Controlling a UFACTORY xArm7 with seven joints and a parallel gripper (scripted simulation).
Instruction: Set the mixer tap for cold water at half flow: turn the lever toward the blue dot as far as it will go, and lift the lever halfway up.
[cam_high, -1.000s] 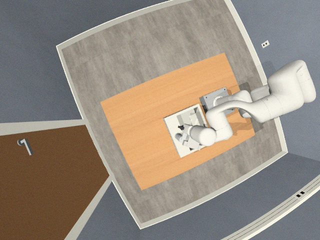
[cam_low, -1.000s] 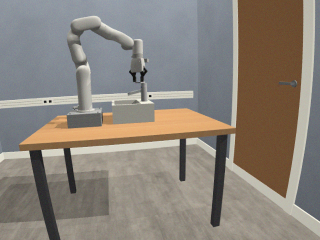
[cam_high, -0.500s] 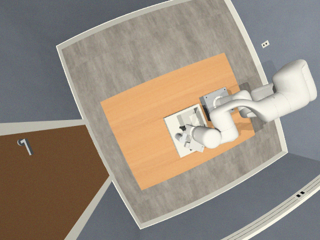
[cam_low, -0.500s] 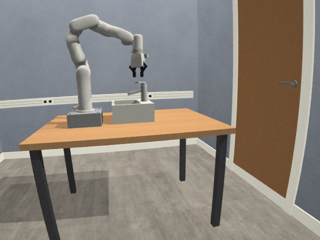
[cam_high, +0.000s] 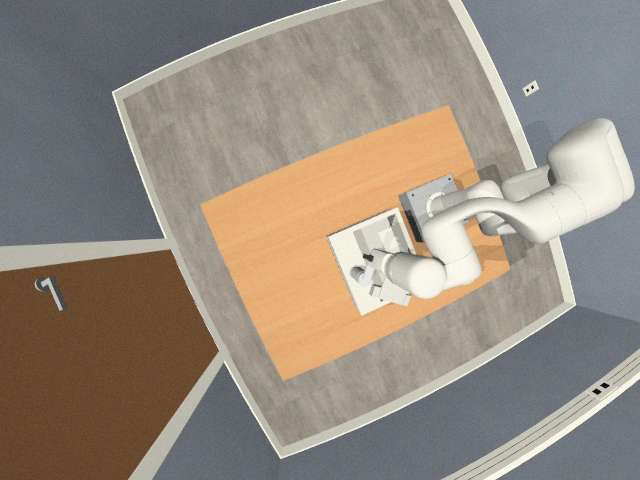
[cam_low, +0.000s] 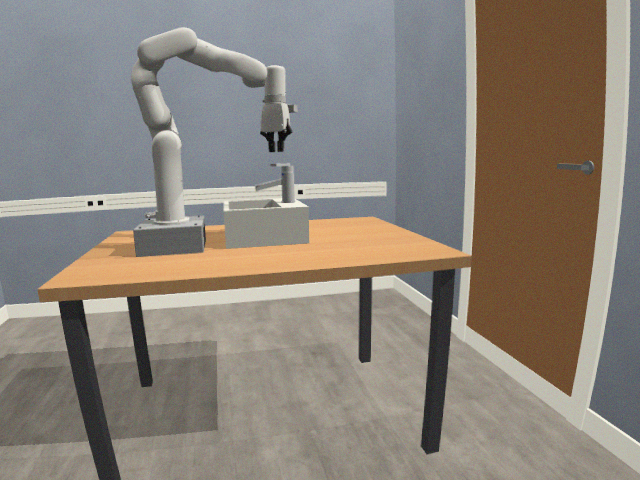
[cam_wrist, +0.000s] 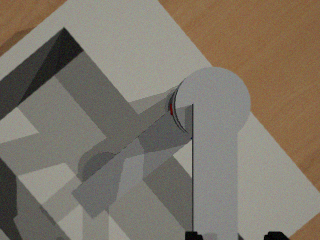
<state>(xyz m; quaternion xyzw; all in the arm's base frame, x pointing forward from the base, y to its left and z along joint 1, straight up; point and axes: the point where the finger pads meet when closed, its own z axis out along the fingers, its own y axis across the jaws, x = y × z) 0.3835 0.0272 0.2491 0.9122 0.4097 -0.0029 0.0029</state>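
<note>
Right now the lever is 2 cm ahead of my hand, 2 cm to the left of it and 7 cm below it. From my hand the other things lie so: white sink block: 7 cm behind, 6 cm to the left, 30 cm below.
</note>
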